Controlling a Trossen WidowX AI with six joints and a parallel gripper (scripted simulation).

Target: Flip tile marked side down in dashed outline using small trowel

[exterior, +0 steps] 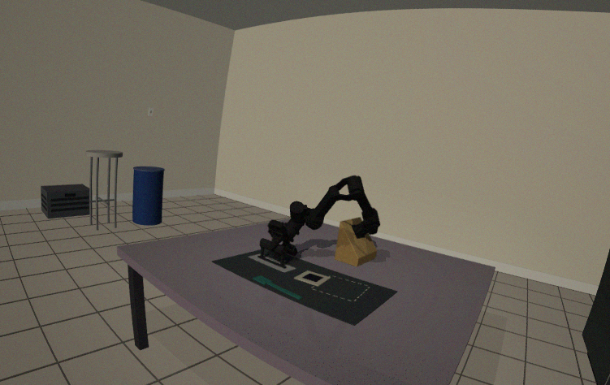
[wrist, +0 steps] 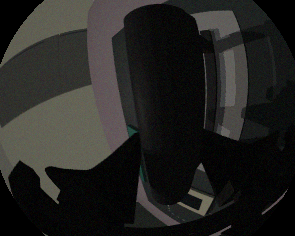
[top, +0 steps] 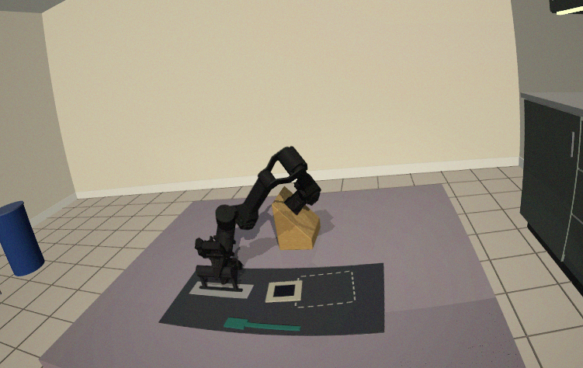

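My gripper tip is now 1 cm past the dark mat, 16 cm to the right of it and 7 cm above it. From my gripper tip the other things lie so: green flat marking (13 cm ahead, 15 cm to the left, 5 cm below); trowel (3 cm behind, 1 cm below); tile (4 cm behind, 19 cm to the left, 5 cm below).
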